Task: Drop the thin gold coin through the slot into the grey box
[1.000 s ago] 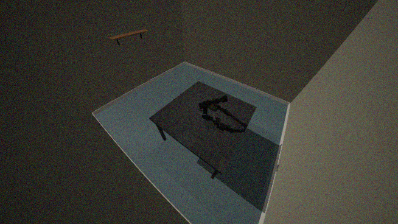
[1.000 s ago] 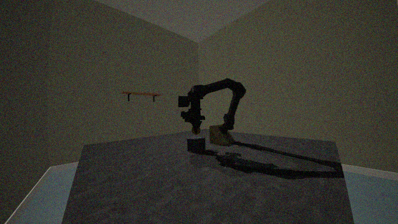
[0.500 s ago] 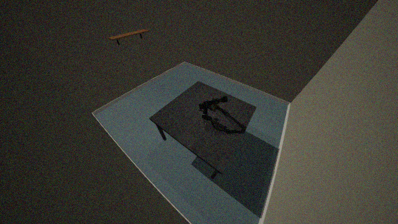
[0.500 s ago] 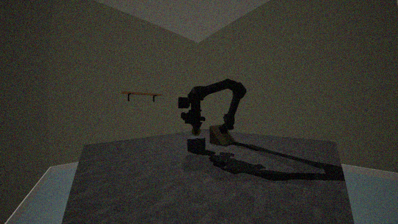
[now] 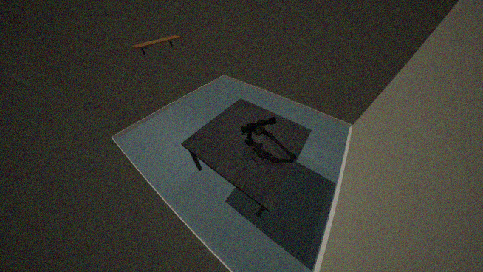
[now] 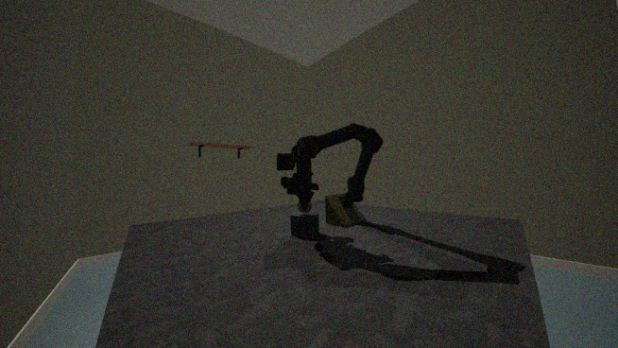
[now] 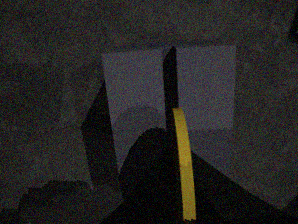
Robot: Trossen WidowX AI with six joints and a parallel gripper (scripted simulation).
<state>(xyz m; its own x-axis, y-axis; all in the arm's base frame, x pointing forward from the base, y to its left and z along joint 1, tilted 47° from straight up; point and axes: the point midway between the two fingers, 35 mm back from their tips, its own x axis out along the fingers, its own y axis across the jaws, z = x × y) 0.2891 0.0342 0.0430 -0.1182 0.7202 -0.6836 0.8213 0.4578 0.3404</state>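
My gripper tip is 2 cm below the gold coin.
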